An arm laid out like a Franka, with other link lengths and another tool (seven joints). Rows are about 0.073 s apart.
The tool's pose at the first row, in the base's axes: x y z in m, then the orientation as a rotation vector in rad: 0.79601 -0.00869 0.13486 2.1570 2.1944 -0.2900
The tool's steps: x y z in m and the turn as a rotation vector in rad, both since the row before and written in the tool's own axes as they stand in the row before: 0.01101 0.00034 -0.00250 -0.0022 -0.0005 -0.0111; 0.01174 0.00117 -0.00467 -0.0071 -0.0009 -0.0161; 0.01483 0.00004 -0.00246 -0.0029 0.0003 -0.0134; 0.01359 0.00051 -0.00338 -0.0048 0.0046 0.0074; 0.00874 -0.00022 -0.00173 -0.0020 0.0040 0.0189; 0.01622 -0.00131 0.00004 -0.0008 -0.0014 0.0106; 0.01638 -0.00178 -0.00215 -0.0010 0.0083 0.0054; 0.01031 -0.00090 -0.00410 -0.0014 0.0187 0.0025
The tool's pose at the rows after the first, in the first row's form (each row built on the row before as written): 0.79631 0.00259 0.13544 2.1441 2.2061 -0.2885; 0.79748 0.01497 0.13795 2.1232 2.2215 -0.2819; 0.79695 0.02999 0.13790 2.1078 2.2357 -0.2789; 0.79684 0.04396 0.13894 2.1161 2.2283 -0.2683; 0.79625 0.05285 0.13926 2.1374 2.2086 -0.2610; 0.79431 0.06881 0.13677 2.1472 2.1956 -0.2609; 0.79223 0.08529 0.13640 2.1573 2.1935 -0.2510; 0.79141 0.09610 0.13894 2.1704 2.1999 -0.2300
